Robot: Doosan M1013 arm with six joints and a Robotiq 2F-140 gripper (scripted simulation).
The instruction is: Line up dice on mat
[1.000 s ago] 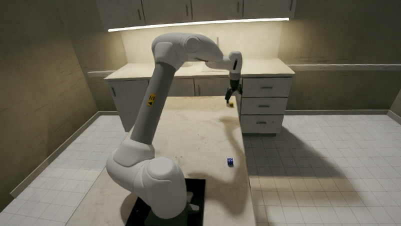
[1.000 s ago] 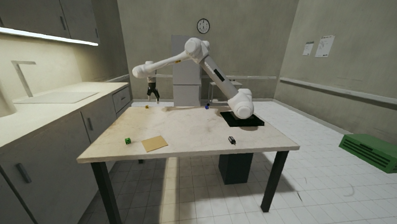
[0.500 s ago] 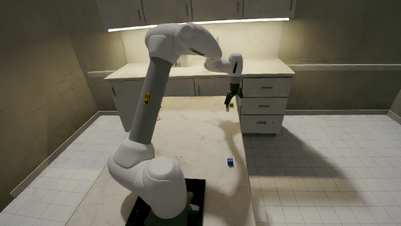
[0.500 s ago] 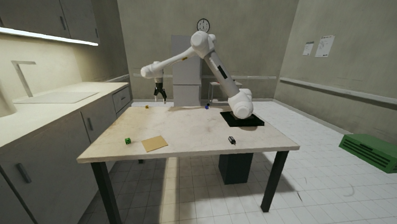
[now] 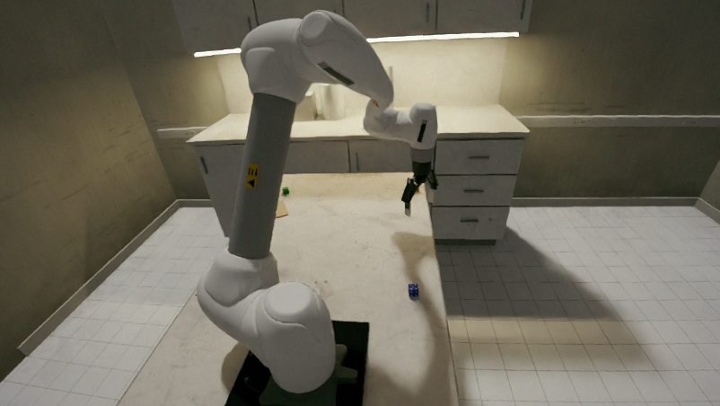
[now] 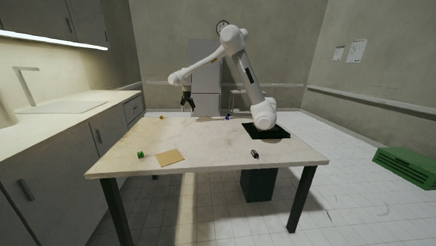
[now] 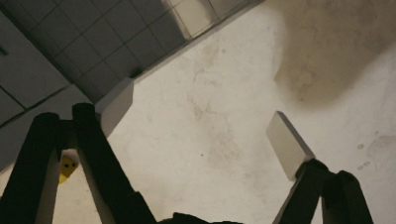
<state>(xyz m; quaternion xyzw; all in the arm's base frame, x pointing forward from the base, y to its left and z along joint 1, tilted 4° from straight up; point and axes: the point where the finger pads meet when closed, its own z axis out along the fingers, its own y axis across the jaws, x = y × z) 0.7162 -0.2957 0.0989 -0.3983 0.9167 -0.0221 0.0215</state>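
The blue die is 410 mm behind my hand, 30 mm to the left of it and 60 mm below it. Round my hand: yellow die (270 mm ahead, 10 mm to the left, 60 mm below); tan mat (50 mm ahead, 690 mm to the left, 70 mm below); green die (220 mm ahead, 680 mm to the left, 60 mm below).
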